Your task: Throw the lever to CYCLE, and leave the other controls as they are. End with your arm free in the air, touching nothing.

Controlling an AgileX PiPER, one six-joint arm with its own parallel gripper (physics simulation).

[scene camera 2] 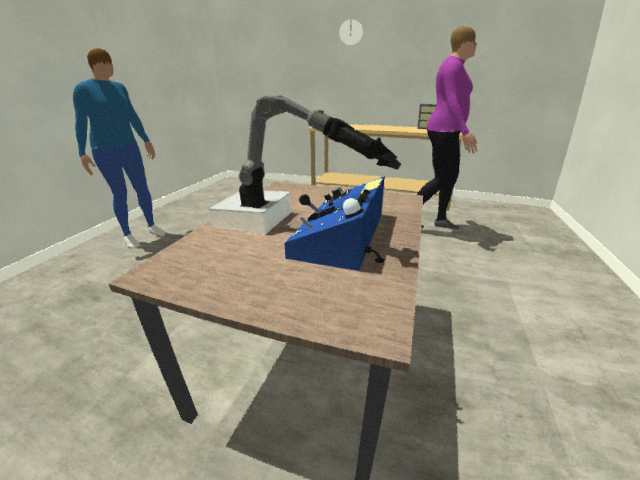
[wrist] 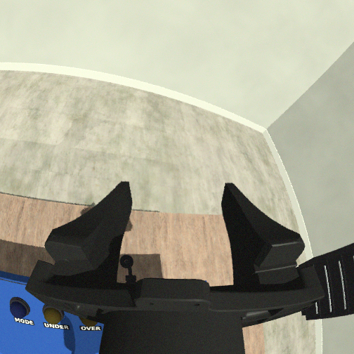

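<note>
The blue control panel (scene camera 2: 325, 242) (wrist: 50, 340) is a sloped box on the table. A lever with a black ball knob (scene camera 2: 304, 199) rises from a dark slot on its sloped face and leans toward the robot's base in the scene view. Its label cannot be read there, and this lever cannot be made out in the wrist view. A white dome (scene camera 2: 351, 206) and a short grey stick (scene camera 2: 306, 222) are on the same face. My gripper (scene camera 2: 396, 163) (wrist: 176, 192) is open and empty, in the air above the panel's high rear edge, touching nothing.
Knobs labelled MODE (wrist: 20, 307), UNDER (wrist: 52, 314) and OVER show in the wrist view. A small black part with a round end (scene camera 2: 378, 257) (wrist: 126, 261) is behind the panel. The arm's white base block (scene camera 2: 240, 220) stands on the table (scene camera 2: 232, 289). Two people stand beyond.
</note>
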